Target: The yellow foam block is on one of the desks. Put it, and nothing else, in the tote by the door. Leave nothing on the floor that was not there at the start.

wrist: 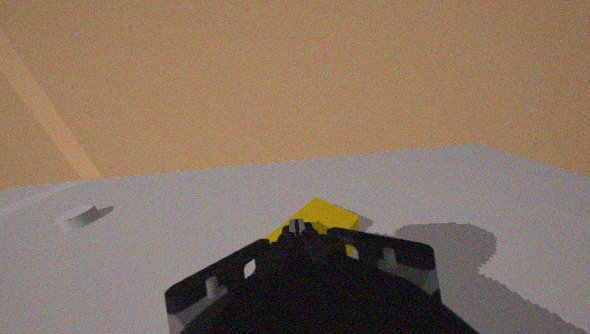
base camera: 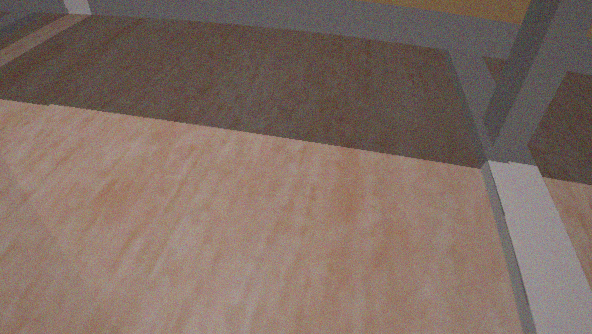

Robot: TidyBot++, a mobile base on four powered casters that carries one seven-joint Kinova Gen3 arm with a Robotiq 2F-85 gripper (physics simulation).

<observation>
I see my gripper point(wrist: 297, 228), a yellow foam block point(wrist: 322, 215) and a grey desk point(base camera: 542, 263).
The grey desk shows as well in the wrist view point(wrist: 502, 226). The base camera view misses the yellow foam block: it is out of frame.
</observation>
